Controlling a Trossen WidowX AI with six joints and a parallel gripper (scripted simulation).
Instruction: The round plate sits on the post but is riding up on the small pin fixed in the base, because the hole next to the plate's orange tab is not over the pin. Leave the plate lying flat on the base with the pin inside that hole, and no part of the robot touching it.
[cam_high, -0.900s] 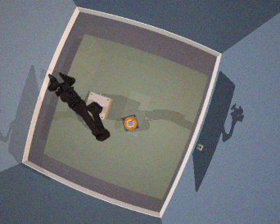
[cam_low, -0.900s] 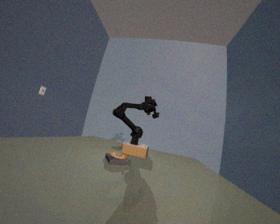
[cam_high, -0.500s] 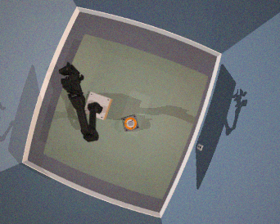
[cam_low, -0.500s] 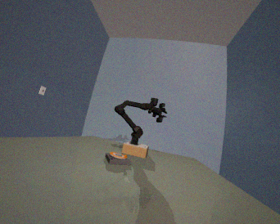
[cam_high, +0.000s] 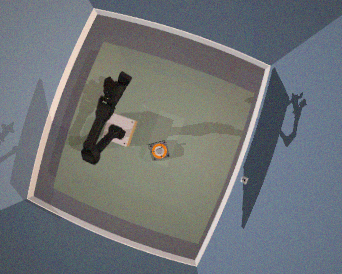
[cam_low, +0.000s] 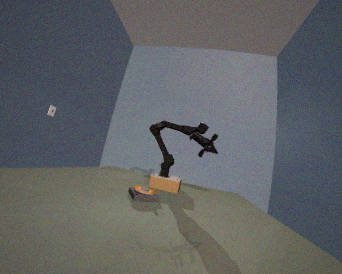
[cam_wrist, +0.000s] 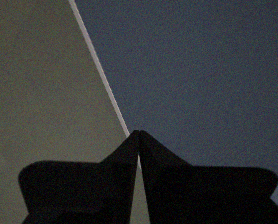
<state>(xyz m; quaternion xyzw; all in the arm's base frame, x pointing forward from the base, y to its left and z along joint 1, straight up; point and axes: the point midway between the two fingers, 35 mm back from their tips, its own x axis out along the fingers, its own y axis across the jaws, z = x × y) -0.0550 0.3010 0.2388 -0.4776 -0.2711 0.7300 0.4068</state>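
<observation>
The round plate is 360 mm ahead of my gripper tip, 280 mm to the right of it and 270 mm below it. Also, from my gripper tip: square base: 360 mm ahead, 310 mm to the right, 280 mm below.
</observation>
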